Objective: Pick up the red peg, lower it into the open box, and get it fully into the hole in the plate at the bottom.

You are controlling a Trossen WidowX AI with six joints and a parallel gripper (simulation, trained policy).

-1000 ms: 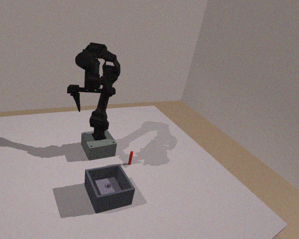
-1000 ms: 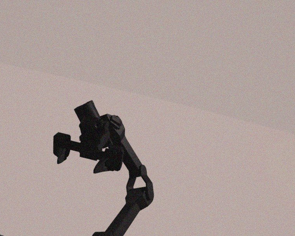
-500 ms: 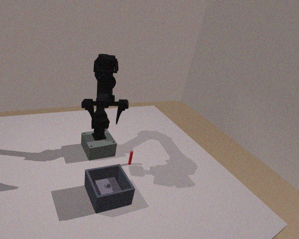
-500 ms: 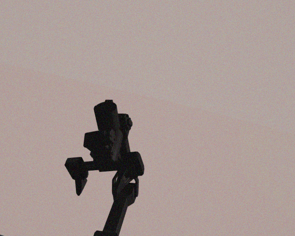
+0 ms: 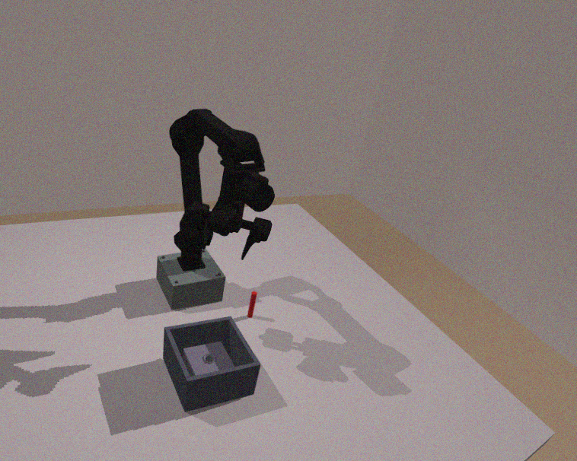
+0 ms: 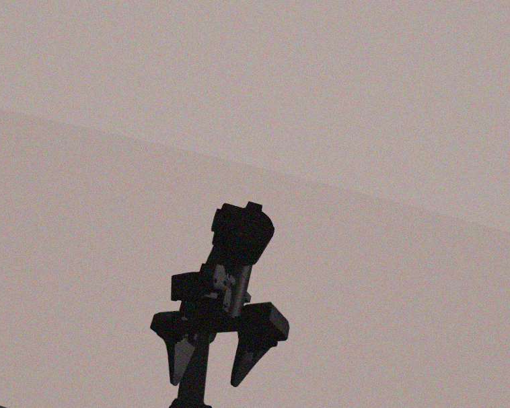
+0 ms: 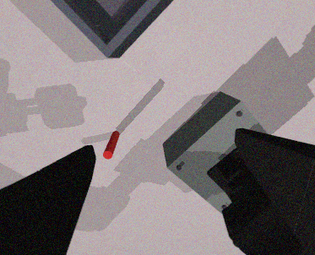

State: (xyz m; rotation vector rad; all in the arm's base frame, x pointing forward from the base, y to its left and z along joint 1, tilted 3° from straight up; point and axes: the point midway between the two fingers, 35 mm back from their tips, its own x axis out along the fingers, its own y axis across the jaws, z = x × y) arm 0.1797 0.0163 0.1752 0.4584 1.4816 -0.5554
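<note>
The red peg lies 180 mm below my gripper tip, 110 mm to the left of it and 10 mm behind it. From my gripper tip the other things lie so: grey box 200 mm below, 150 mm ahead, 70 mm to the right; pale plate 180 mm below, 150 mm ahead, 70 mm to the right.
</note>
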